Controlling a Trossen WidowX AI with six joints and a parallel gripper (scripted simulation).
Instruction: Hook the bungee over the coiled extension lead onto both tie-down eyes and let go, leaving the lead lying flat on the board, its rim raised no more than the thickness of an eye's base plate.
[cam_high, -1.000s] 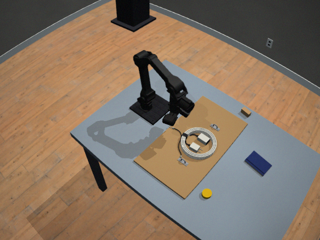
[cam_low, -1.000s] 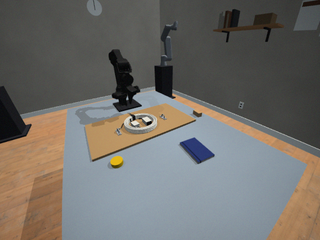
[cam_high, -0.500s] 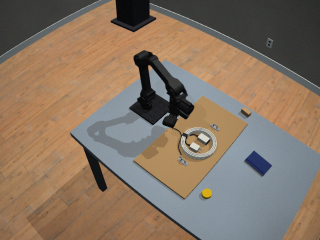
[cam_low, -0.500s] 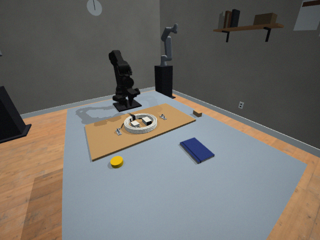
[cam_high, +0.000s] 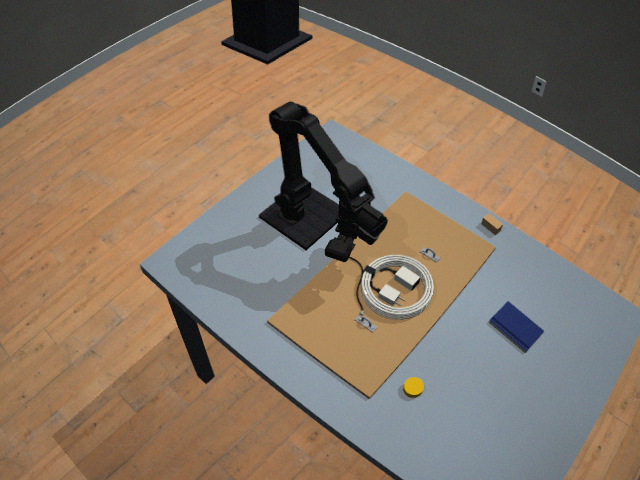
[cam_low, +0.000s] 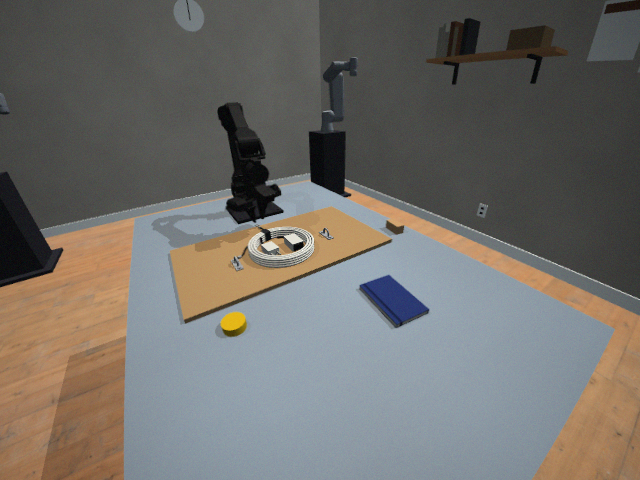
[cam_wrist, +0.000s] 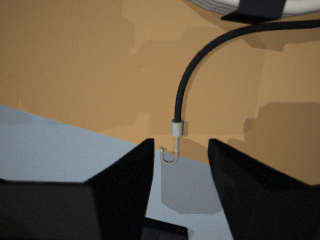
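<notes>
The extension lead coil is 170 mm ahead of my hand and 50 mm below it. The rest, counted from my hand: yellow disc (380 mm ahead, 210 mm to the right, 70 mm below); then small wooden block (390 mm to the left, 270 mm ahead, 60 mm below).
</notes>
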